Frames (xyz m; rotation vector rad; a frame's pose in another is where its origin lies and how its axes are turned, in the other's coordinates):
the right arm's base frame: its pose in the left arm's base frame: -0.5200 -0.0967 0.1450 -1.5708 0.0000 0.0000
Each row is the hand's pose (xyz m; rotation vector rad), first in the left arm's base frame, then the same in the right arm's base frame.
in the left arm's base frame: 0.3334 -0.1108 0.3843 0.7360 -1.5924 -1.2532
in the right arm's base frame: 0.8534 -0.2393 -0.0141 1.5973 -0.2861 -2.4001
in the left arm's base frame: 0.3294 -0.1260 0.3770 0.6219 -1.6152 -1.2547
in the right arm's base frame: 0.8494 -0.2320 -0.0293 1.4873 -0.2987 -2.3778
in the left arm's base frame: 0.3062 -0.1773 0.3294 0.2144 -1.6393 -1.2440
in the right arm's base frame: 0.8262 -0.1844 -0.0806 1.1272 -0.3085 -2.2504
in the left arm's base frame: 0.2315 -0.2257 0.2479 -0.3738 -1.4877 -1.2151
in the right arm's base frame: 0.7515 -0.1029 -0.1290 0.6817 -0.1970 -1.9537
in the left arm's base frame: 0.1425 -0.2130 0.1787 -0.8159 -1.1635 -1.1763
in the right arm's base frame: 0.6625 -0.0337 -0.1163 0.3997 0.0088 -1.6071
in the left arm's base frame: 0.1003 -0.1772 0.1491 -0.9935 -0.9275 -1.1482
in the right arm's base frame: 0.6203 -0.0041 -0.0805 0.3026 0.1488 -1.3994
